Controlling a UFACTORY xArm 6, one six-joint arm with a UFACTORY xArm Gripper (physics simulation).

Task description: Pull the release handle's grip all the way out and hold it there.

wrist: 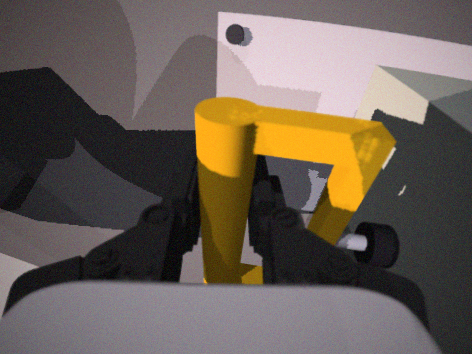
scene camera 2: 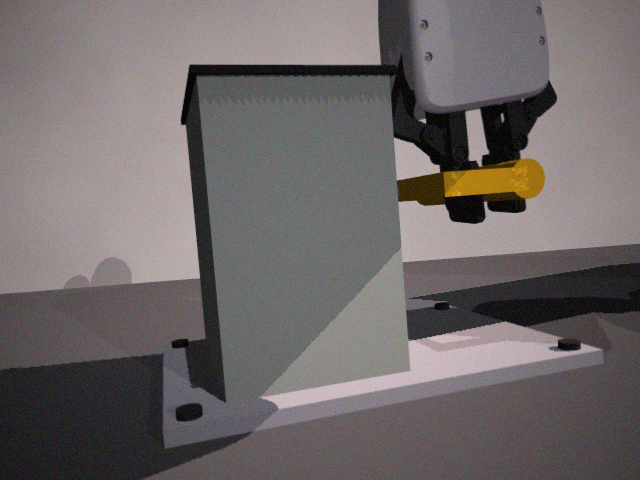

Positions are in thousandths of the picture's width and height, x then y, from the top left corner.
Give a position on a pale base plate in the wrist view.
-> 662, 188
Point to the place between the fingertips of my gripper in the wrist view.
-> At 480, 490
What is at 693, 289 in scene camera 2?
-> My gripper.
